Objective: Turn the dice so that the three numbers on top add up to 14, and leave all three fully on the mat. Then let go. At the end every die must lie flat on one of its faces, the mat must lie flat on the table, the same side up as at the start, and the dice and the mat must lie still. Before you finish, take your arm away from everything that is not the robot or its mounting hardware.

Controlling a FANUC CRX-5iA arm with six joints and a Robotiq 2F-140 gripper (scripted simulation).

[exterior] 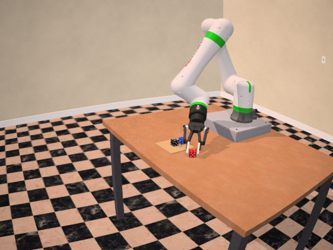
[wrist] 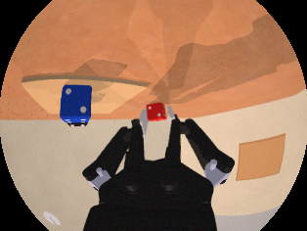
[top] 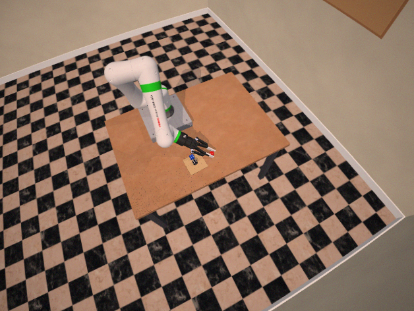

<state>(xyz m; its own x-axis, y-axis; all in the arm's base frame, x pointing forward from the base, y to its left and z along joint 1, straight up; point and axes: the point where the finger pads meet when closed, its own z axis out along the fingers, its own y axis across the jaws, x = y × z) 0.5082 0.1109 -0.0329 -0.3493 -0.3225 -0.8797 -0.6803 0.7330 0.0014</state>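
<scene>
Now: hand 1 cm short of the red die, 1 cm to the right of it and 1 cm above it. The rest, counted from my hand: blue die (5 cm behind, 13 cm to the right, 1 cm below); tan mat (13 cm to the right, 3 cm below); black die (13 cm to the right, 1 cm below).
</scene>
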